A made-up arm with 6 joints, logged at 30 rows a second.
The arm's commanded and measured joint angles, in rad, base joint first. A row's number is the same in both.
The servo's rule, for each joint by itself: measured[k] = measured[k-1] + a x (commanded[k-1-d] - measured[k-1]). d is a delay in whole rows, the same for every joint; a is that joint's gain. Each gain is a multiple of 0.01, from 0.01 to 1. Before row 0 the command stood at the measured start. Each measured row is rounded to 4 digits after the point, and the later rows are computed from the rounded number. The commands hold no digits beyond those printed.
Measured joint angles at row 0:
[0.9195 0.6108 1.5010 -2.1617 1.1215 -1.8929]
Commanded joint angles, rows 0 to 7:
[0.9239 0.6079 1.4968 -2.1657 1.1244 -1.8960]
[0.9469 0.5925 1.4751 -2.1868 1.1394 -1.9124]
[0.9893 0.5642 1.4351 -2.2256 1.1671 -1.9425]
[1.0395 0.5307 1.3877 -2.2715 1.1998 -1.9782]
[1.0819 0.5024 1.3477 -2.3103 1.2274 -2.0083]
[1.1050 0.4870 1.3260 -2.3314 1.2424 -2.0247]
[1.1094 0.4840 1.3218 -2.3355 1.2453 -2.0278]
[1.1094 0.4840 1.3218 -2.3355 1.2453 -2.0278]
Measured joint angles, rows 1 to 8:
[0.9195 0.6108 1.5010 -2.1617 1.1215 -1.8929]
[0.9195 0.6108 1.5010 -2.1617 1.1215 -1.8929]
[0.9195 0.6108 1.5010 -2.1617 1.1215 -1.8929]
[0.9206 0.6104 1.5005 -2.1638 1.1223 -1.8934]
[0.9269 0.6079 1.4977 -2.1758 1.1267 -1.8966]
[0.9419 0.6018 1.4908 -2.2017 1.1372 -1.9044]
[0.9653 0.5918 1.4795 -2.2380 1.1535 -1.9169]
[0.9933 0.5793 1.4650 -2.2756 1.1727 -1.9324]
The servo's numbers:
d 3
a 0.24 0.14 0.11 0.52 0.26 0.17

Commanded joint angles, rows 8 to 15:
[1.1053 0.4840 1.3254 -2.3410 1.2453 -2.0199]
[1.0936 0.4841 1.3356 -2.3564 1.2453 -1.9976]
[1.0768 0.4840 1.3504 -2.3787 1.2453 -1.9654]
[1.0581 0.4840 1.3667 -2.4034 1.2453 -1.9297]
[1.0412 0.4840 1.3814 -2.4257 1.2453 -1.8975]
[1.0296 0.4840 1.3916 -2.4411 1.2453 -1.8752]
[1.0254 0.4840 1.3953 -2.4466 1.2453 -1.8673]
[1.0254 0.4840 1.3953 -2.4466 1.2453 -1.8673]
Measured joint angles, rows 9 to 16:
[1.0201 0.5664 1.4497 -2.3046 1.1908 -1.9481]
[1.0415 0.5549 1.4356 -2.3207 1.2050 -1.9616]
[1.0578 0.5450 1.4231 -2.3284 1.2155 -1.9729]
[1.0692 0.5365 1.4124 -2.3350 1.2232 -1.9809]
[1.0751 0.5292 1.4040 -2.3461 1.2289 -1.9837]
[1.0755 0.5229 1.3981 -2.3631 1.2332 -1.9806]
[1.0713 0.5175 1.3946 -2.3841 1.2363 -1.9719]
[1.0641 0.5128 1.3931 -2.4057 1.2386 -1.9593]

